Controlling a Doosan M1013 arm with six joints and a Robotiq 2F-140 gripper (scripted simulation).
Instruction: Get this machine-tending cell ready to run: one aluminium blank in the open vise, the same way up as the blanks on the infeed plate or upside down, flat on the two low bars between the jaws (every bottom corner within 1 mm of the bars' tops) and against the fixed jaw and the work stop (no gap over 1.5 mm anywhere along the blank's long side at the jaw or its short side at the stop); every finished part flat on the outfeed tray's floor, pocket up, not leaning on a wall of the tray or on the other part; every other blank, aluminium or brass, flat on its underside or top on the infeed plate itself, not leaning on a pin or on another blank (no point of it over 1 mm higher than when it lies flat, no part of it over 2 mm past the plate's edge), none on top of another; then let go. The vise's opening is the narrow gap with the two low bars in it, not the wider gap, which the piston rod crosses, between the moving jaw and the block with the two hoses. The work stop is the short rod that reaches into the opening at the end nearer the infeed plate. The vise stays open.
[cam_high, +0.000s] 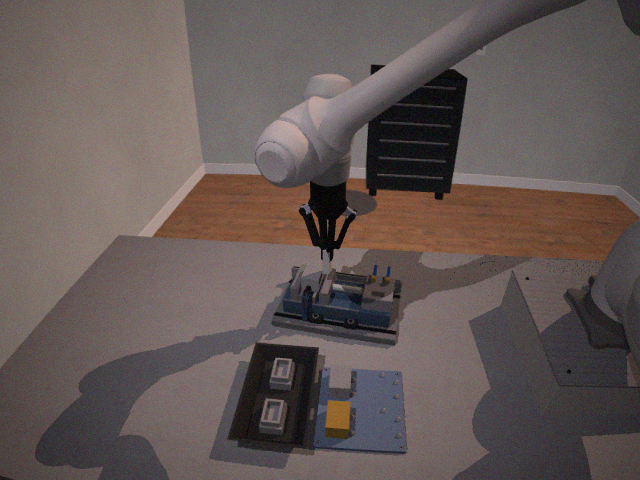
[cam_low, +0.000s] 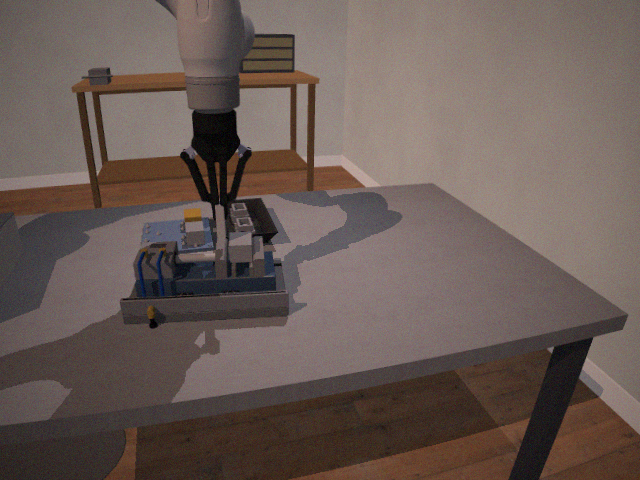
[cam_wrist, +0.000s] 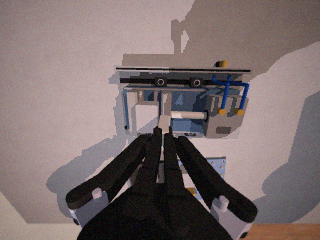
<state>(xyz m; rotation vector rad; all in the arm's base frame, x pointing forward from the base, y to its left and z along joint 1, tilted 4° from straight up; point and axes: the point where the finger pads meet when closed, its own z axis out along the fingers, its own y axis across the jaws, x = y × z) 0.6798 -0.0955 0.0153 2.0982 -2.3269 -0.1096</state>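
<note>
The blue vise is 12 cm below my hand and 3 cm behind it. The rest, counted from my hand: brass blank (33 cm to the left, 13 cm below, 6 cm behind); then aluminium blank (24 cm to the left, 13 cm below, 6 cm behind); then infeed plate (29 cm to the left, 15 cm below, 10 cm behind).
</note>
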